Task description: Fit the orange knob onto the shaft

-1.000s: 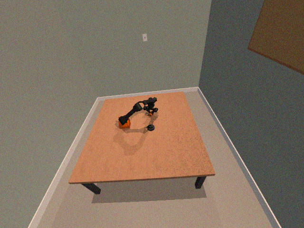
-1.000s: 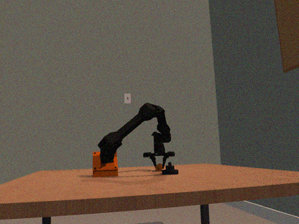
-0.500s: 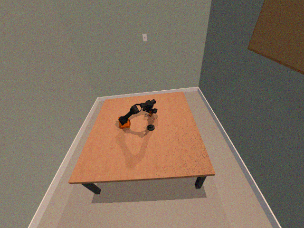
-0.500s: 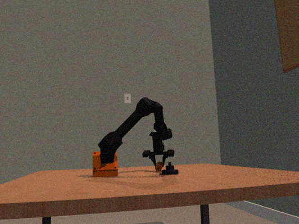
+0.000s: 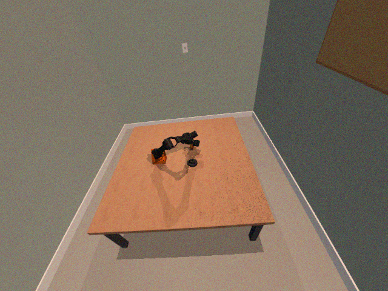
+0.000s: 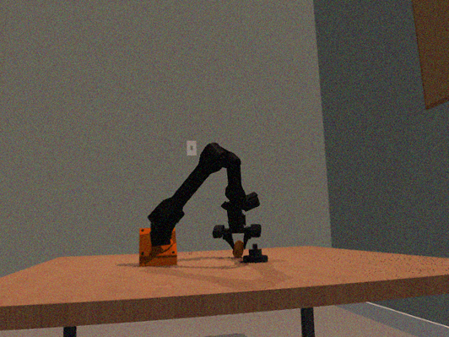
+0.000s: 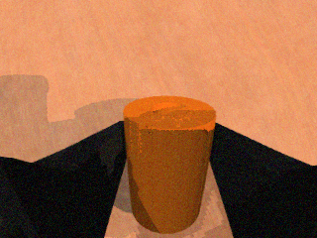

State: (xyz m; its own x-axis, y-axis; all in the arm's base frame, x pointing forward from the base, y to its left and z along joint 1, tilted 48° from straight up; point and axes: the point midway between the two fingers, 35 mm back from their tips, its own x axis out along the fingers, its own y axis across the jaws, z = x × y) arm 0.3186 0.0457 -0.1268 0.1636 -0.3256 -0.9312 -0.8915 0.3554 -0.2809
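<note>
Now: the pedestal 23 cm to the right of my gripper tip and 2 cm behind it. The rest, counted from my gripper tip: orange knob 2 cm to the right, 1 cm behind.
</note>
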